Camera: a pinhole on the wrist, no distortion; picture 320 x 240 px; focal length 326.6 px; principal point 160.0 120.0 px. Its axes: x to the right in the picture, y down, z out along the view. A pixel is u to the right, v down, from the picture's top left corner.
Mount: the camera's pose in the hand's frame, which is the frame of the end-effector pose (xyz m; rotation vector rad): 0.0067 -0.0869 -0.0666 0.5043 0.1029 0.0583
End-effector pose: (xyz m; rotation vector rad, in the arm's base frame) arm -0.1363 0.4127 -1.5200 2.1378 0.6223 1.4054
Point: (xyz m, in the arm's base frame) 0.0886 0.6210 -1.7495
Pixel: 161 105
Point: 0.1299 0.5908 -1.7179
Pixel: 177 153
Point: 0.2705 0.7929 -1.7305
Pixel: 256 93
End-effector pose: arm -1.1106 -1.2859 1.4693 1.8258 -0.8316 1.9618
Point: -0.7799 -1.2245 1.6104
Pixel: 200 96
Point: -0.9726 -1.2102 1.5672
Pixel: 254 112
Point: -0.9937 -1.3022 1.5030
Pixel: outside the picture
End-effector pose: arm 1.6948 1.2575 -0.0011 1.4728 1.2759 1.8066
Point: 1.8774 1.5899 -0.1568
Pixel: 232 140
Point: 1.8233 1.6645 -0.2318
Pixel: 251 59
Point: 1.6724 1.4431 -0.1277
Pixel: 303 30
